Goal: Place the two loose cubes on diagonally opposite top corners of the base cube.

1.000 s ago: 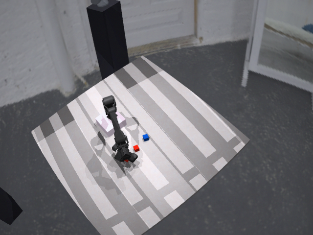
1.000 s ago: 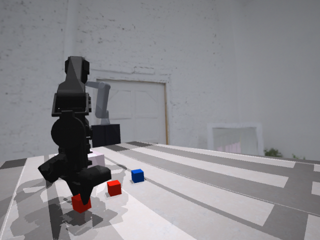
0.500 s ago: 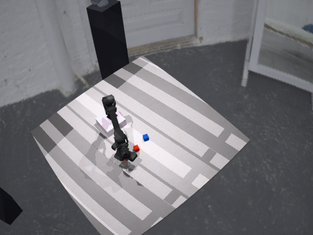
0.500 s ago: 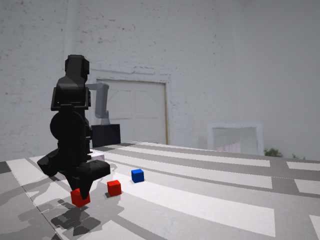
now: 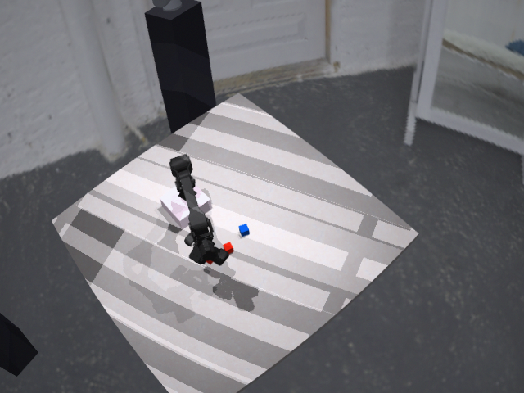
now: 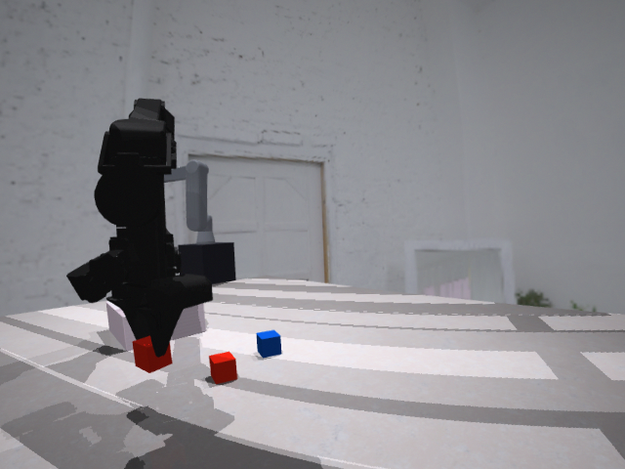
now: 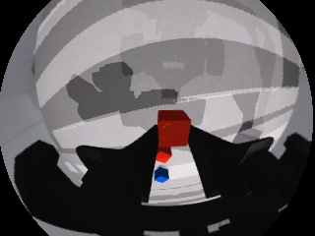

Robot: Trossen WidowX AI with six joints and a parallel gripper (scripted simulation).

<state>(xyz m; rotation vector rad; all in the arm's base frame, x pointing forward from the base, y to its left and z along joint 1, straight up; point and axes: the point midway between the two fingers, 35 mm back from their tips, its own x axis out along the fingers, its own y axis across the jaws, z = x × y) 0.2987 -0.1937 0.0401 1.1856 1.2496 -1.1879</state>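
The blue base cube is 22 cm to the left of my gripper tip and 6 cm below it.
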